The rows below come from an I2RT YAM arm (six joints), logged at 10 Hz.
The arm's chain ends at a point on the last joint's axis. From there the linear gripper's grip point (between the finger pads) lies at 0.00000 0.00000 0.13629 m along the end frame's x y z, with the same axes.
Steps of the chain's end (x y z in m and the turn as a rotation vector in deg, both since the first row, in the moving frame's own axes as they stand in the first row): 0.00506 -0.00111 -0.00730 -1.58 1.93 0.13; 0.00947 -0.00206 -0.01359 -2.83 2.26 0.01; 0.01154 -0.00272 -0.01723 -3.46 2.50 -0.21; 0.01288 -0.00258 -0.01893 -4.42 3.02 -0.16; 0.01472 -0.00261 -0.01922 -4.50 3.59 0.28; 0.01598 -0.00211 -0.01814 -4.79 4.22 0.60; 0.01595 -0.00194 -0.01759 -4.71 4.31 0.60
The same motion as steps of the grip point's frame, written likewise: 0.00965 0.00265 -0.00743 -1.58 1.93 0.13; 0.01484 0.00467 -0.01386 -2.83 2.26 0.01; 0.01750 0.00549 -0.01761 -3.46 2.50 -0.21; 0.02007 0.00791 -0.01952 -4.42 3.02 -0.16; 0.02322 0.00810 -0.01991 -4.50 3.59 0.28; 0.02594 0.00931 -0.01899 -4.79 4.22 0.60; 0.02612 0.00929 -0.01844 -4.71 4.31 0.60
